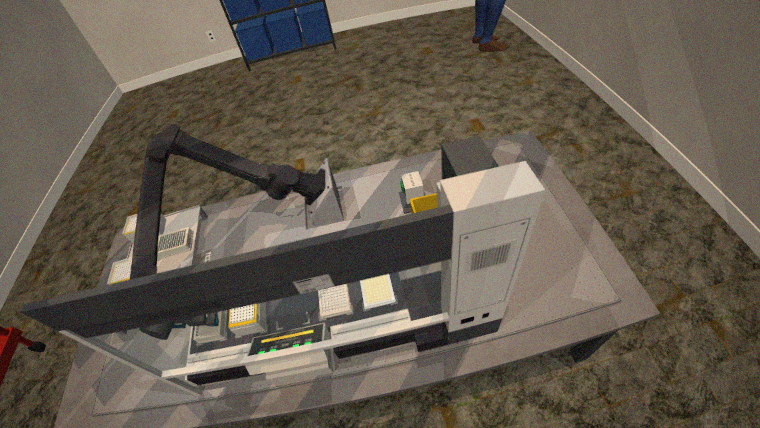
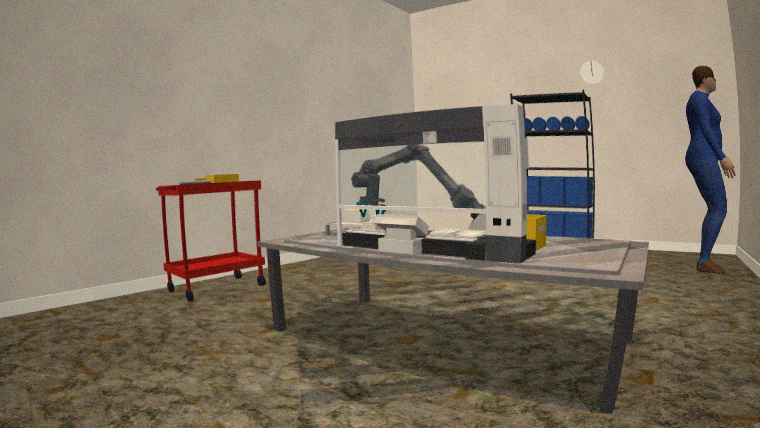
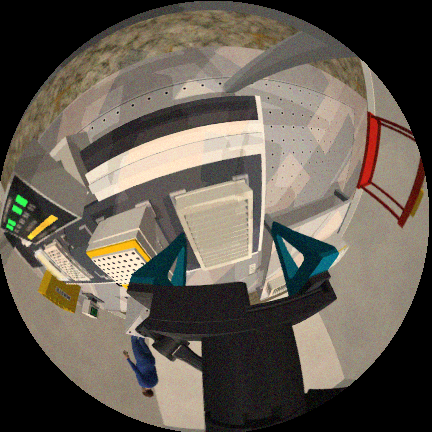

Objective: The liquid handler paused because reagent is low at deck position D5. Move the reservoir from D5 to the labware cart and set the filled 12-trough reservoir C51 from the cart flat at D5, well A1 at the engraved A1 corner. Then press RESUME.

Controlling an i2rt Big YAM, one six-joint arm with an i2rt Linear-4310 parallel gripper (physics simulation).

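Places are measured from the arm's base along level axes (x left, y back, z up), in centimetres.
Pixels of known places: gripper, fingertip midpoint: [image 2: 370, 219] [image 3: 229, 231]; arm's base, origin of the base link: [image 1: 317, 187] [image 2: 482, 216] [image 3: 148, 323].
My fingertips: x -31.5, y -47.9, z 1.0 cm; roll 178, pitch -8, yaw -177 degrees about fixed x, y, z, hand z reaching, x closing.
Ahead of a thing's pixels: the offset from my fingertips to its middle.
The pale multi-trough reservoir {dx +0.2, dy +3.3, dz -3.5 cm} [image 3: 217, 227] [image 1: 209, 333] sits on the handler deck at its end position, which I take as D5. My gripper [image 3: 229, 231] [image 1: 197, 320] [image 2: 371, 209] is open and empty, with its teal fingers above the reservoir, one toward each long side. Another slotted reservoir {dx -22.4, dy +34.1, dz -3.4 cm} [image 1: 174, 240] [image 3: 276, 289] stands in a white tray-like holder [image 1: 180, 261] [image 3: 310, 212] behind the deck; I take these as C51 and the labware cart. The control panel [image 3: 37, 212] [image 1: 287, 340] shows green lights and a yellow bar. The RESUME label and A1 engraving are not legible.
A yellow-rimmed tip rack [image 3: 119, 263] [image 1: 243, 314] stands beside the deck reservoir. The dark top beam [image 1: 372, 244] [image 2: 409, 127] spans the handler. Two paler plates [image 1: 335, 300] [image 1: 378, 290] lie farther along the deck. A red trolley [image 2: 234, 186] [image 3: 369, 150] stands away from the table.
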